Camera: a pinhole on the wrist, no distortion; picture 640 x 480 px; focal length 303.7 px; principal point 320.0 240.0 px. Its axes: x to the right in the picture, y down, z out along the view. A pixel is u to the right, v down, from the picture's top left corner.
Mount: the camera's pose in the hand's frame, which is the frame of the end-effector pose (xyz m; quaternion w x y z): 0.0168 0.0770 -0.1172 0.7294 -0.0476 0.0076 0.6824
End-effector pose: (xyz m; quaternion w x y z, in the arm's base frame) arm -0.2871 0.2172 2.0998 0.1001 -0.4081 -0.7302 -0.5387
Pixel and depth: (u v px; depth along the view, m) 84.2 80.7 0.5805
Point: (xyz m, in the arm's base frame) -0.5459 0.7587 1.8031
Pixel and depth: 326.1 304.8 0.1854
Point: -0.1782 0.2661 2.1241
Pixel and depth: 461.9 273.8 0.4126
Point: 0.0329 0.4648 2.1820
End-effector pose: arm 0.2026 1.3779 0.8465 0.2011 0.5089 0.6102 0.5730
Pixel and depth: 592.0 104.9 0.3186
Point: 0.4402 1.5409 1.1926
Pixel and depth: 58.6 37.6 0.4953
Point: 0.3124 1.8935 0.5349
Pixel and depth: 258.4 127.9 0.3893
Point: 0.3929 1.6289 0.8352
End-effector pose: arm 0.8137 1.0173 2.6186 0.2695 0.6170 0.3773 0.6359
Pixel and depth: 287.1 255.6 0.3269
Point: 1.0314 0.9928 2.6533
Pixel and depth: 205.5 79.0 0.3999
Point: 1.0898 1.2519 2.6742
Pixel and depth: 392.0 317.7 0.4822
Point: 1.1971 0.8328 2.7230
